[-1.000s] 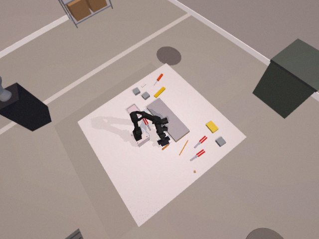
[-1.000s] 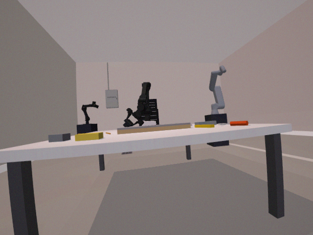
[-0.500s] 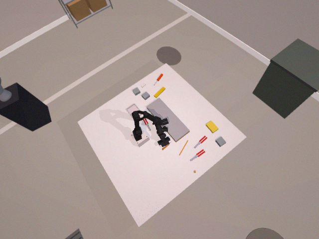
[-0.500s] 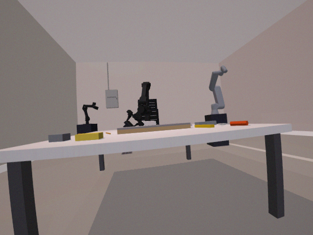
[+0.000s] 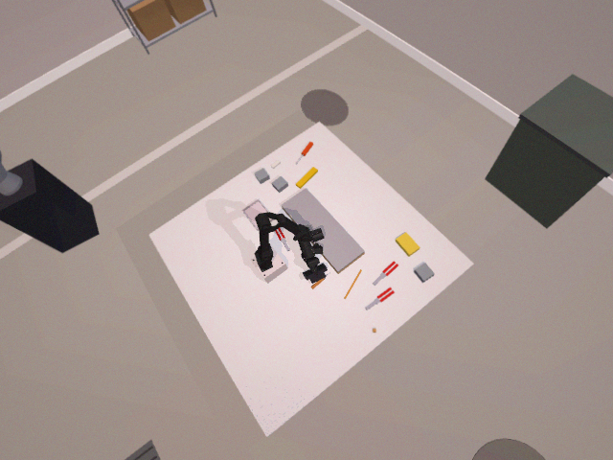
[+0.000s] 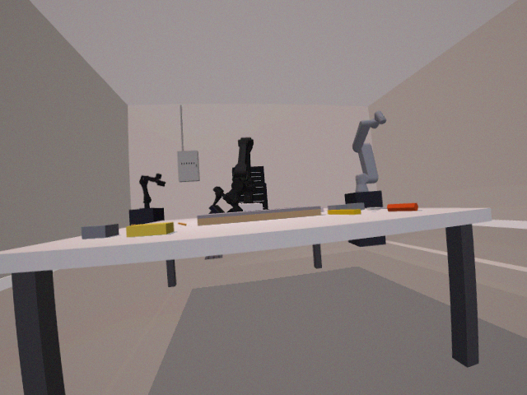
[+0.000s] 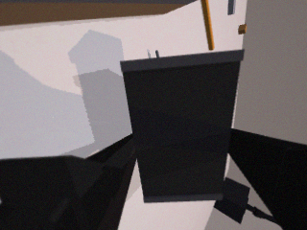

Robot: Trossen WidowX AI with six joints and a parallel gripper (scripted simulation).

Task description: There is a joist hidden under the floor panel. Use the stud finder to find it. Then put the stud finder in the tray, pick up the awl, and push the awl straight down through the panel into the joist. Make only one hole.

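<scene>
The stud finder is 2 cm to the right of my gripper tip, 2 cm below it and 2 cm ahead of it. The rest, counted from my gripper tip: orange pencil (14 cm to the right, 14 cm ahead, 4 cm below); awl (4 cm to the right, 4 cm below, 2 cm ahead); square light (3 cm to the right, 3 cm below, 3 cm ahead).
</scene>
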